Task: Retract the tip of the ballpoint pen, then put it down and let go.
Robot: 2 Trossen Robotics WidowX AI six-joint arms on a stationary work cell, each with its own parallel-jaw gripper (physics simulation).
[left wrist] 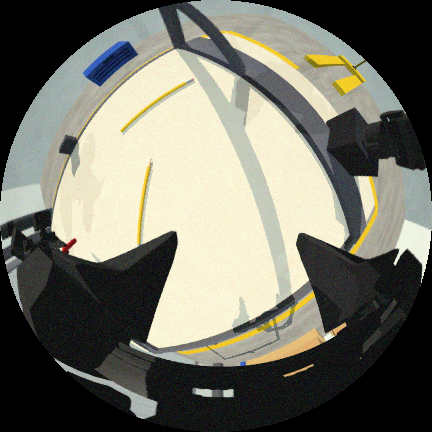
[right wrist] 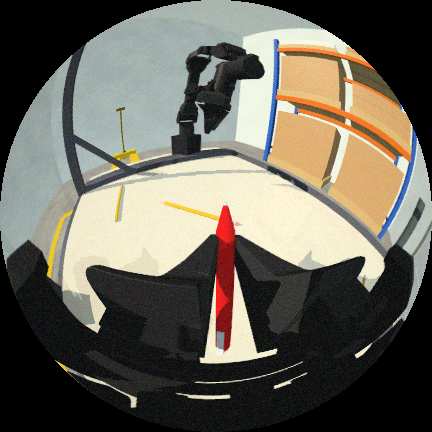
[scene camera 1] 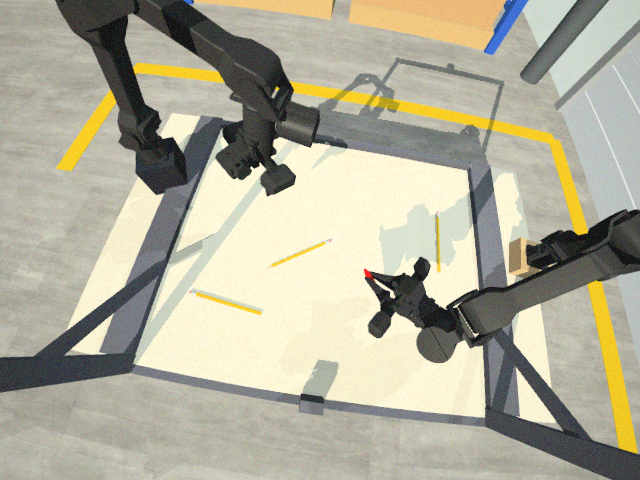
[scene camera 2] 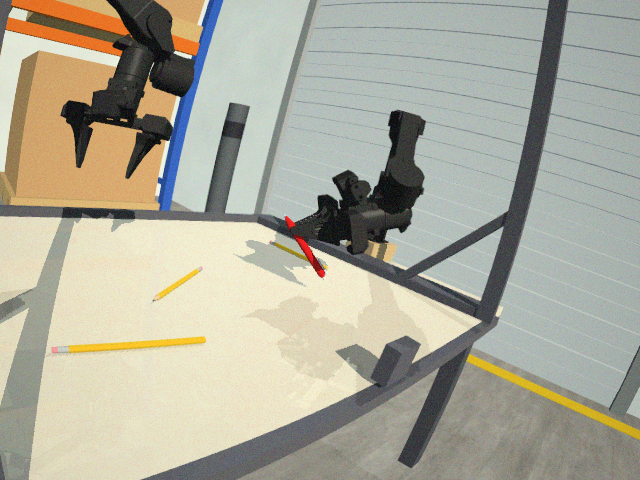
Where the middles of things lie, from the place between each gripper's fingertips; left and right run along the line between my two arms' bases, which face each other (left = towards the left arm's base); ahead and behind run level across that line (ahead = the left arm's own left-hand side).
My left gripper is now 16 cm past the red ballpoint pen (right wrist: 224, 276), 32 cm to the left of it and 6 cm above it. Also, from my left hand: small grey block (scene camera 2: 397, 356) 43 cm behind, 24 cm to the right, 12 cm below; tan block (scene camera 1: 518, 266) 4 cm ahead, 77 cm to the right, 12 cm below.
Right now the red ballpoint pen is 3 cm to the right of my right hand, 3 cm below it and 1 cm behind it. The rest, counted from my right hand: small grey block (29 cm behind, 8 cm below, 5 cm to the left); tan block (48 cm to the right, 18 cm ahead, 9 cm below).
